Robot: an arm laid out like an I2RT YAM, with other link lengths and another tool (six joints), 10 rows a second.
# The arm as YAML. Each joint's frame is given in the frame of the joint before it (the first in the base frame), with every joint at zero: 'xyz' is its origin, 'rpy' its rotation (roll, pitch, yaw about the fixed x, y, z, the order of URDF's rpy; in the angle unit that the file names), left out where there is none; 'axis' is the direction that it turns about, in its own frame. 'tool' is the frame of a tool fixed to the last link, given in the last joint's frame.
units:
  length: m
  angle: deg
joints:
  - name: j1
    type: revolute
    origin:
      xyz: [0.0, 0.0, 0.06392]
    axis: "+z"
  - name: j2
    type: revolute
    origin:
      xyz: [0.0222, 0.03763, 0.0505]
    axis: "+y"
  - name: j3
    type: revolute
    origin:
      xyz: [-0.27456, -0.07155, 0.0]
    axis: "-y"
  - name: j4
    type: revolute
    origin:
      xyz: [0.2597, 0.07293, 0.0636]
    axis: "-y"
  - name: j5
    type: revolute
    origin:
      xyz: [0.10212, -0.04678, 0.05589]
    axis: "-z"
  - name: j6
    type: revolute
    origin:
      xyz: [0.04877, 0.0, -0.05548]
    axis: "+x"
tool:
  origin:
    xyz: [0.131, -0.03, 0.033]
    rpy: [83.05, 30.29, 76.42]
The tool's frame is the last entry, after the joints.
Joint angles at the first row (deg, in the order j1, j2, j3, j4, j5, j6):
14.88, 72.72, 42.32, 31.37, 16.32, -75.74
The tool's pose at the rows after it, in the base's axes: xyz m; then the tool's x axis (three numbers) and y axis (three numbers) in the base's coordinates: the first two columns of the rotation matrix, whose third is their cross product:
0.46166, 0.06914, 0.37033, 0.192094, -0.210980, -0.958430, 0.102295, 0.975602, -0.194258
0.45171, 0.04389, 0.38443, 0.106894, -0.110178, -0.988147, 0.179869, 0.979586, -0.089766
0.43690, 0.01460, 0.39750, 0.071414, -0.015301, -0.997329, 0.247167, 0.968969, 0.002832
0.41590, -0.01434, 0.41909, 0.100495, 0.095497, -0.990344, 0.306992, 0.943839, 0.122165
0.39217, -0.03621, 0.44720, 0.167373, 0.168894, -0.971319, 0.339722, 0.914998, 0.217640
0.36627, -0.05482, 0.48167, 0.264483, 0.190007, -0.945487, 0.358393, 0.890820, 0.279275
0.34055, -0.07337, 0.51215, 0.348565, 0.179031, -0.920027, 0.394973, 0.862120, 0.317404
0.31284, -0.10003, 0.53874, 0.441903, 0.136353, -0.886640, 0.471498, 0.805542, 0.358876
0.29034, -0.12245, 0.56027, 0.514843, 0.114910, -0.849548, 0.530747, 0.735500, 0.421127
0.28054, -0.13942, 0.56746, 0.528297, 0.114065, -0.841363, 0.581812, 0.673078, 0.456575
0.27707, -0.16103, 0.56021, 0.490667, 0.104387, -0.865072, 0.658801, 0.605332, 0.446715
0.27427, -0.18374, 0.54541, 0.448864, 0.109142, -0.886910, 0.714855, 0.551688, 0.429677
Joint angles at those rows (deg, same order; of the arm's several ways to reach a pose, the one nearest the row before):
14.89, 68.77, 45.79, 23.61, 20.76, -70.42
14.53, 65.22, 51.89, 8.36, 25.26, -62.04
12.27, 62.14, 56.11, -2.36, 26.32, -55.09
9.64, 58.74, 59.30, -9.34, 26.42, -47.98
7.45, 55.39, 61.86, -13.08, 26.34, -43.41
5.43, 52.16, 63.54, -13.16, 26.88, -41.97
3.77, 49.90, 65.56, -13.14, 29.10, -41.70
1.58, 48.50, 66.82, -10.98, 34.05, -41.97
-0.06, 48.84, 69.68, -10.55, 39.03, -40.36
-1.67, 50.58, 73.90, -14.59, 42.18, -37.54
-5.06, 52.91, 77.81, -21.09, 43.68, -35.07
-9.97, 54.34, 79.45, -26.17, 42.00, -32.84

